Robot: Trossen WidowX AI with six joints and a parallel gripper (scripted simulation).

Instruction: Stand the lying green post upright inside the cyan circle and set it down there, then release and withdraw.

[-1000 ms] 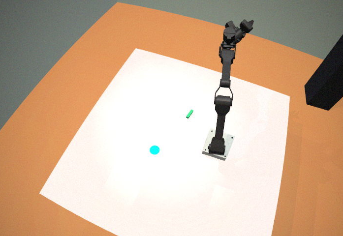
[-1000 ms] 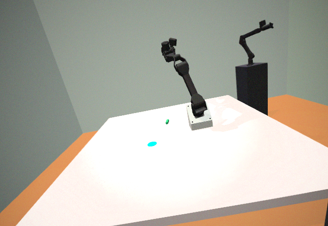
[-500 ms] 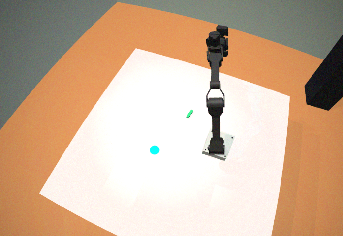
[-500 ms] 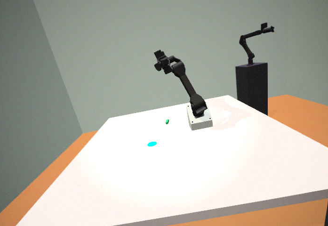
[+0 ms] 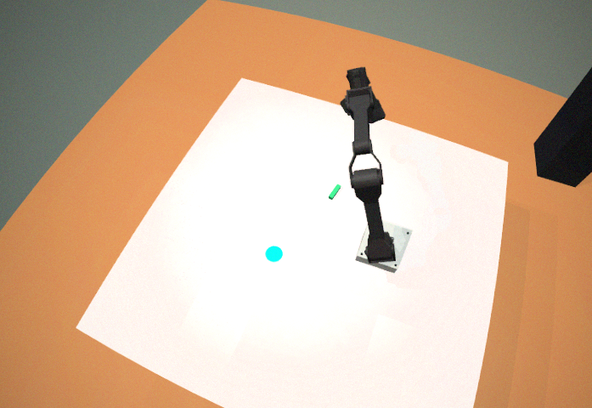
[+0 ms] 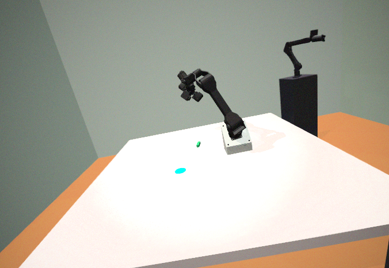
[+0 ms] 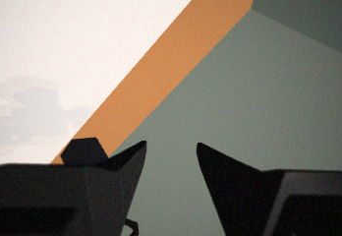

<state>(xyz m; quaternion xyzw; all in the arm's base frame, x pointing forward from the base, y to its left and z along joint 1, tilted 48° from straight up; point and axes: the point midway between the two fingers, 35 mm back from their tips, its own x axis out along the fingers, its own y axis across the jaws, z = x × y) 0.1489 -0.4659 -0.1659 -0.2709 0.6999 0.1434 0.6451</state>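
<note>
Now: gripper tip 40 mm short of the green post, 250 mm to the right of it and 300 mm above it. Also, from my gripper tip: cyan circle 180 mm ahead, 560 mm to the left, 310 mm below.
</note>
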